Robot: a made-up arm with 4 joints. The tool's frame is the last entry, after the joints.
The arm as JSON. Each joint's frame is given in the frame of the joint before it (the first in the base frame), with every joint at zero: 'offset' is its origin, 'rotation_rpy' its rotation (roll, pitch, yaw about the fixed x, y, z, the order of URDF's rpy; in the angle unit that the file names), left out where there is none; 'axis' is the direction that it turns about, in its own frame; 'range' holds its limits. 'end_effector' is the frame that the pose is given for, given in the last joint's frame.
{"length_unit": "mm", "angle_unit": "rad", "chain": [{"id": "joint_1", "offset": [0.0, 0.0, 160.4], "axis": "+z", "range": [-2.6, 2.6]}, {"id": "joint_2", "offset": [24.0, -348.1, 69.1], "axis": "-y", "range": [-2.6, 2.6]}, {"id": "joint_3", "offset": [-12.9, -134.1, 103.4], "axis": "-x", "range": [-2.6, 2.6]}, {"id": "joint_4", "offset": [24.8, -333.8, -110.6], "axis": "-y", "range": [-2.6, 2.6]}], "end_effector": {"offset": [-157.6, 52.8, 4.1]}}
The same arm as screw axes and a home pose.
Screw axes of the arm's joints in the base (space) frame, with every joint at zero. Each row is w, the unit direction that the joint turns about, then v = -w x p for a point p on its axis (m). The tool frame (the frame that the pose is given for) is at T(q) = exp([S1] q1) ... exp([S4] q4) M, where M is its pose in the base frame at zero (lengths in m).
S1 = (0, 0, 1, 0.0000, 0.0000, 0.0000)
S2 = (0, -1, 0, 0.2295, 0.0000, -0.0240)
S3 = (-1, 0, 0, 0.0000, -0.3329, -0.4822)
S4 = (0, -1, 0, 0.2223, 0.0000, -0.0359)
M: xyz -0.1217 -0.7632 0.2264 (m) quaternion w x y z 1 0 0 0
Joint limits (deg, base to tool): -148.97..148.97 -148.97..148.97 -148.97..148.97 -148.97..148.97

